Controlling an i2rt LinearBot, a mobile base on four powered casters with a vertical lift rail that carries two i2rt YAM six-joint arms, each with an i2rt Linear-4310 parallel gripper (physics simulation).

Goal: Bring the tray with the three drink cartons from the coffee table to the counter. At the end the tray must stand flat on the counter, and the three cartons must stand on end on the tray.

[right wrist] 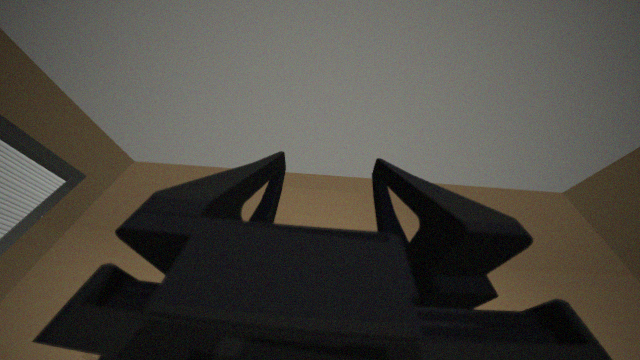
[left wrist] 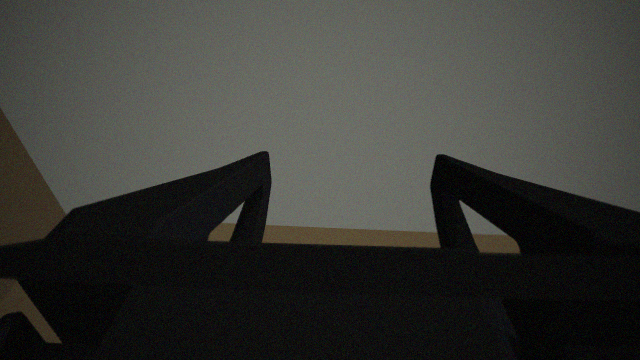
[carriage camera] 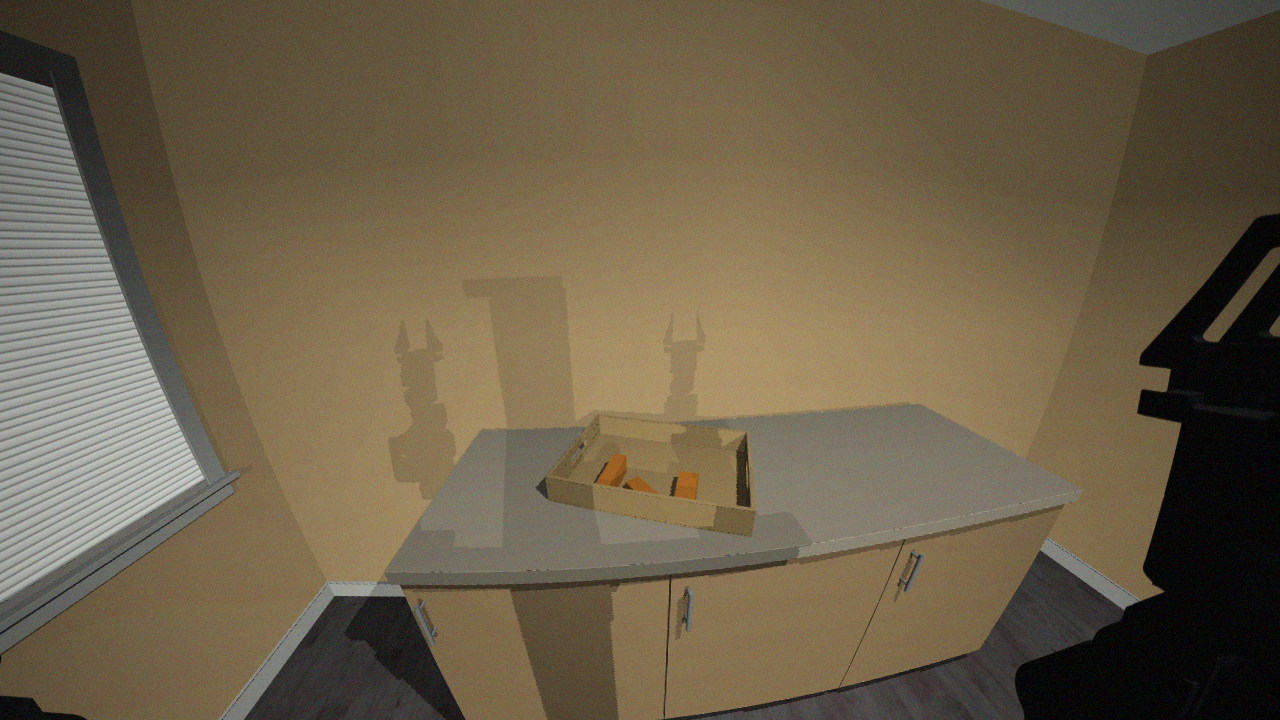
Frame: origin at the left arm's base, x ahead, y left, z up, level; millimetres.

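Seen in the pictures: left gripper, fingertip midpoint: (left wrist: pixel 350 168); right gripper, fingertip midpoint: (right wrist: pixel 329 163).
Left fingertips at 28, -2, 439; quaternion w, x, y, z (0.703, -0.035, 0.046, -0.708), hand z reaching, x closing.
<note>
Offsets run from my left fingertips to a thing's top centre, as dx, dy, dz. "spot": to the spot under its first point. Level surfaces: height alone.
The light wooden tray {+711, -430, -554} (carriage camera: pixel 650 507) stands flat on the grey counter {dz -629} (carriage camera: pixel 850 465), left of its middle, in the carriage view. Three orange cartons are inside. The left carton {+664, -298, -571} (carriage camera: pixel 612 470) lies on its side, pointing toward the back. The middle carton {spot: +628, -373, -596} (carriage camera: pixel 640 485) sits low and slanted, partly hidden by the front wall. The right carton {+593, -484, -589} (carriage camera: pixel 686 484) also looks low; its lower part is hidden, and I cannot tell surely whether it lies or stands. My left gripper (left wrist: pixel 350 168) and my right gripper (right wrist: pixel 329 163) are open and empty, pointing up toward the ceiling, away from the tray.
A beige wall (carriage camera: pixel 805 223) rises behind the counter. A window with blinds {spot: +655, +1108, -163} (carriage camera: pixel 80 340) is at the left. Cabinet doors with handles (carriage camera: pixel 687 608) form the counter's front. A black arm part (carriage camera: pixel 1217 483) fills the right edge of the carriage view.
</note>
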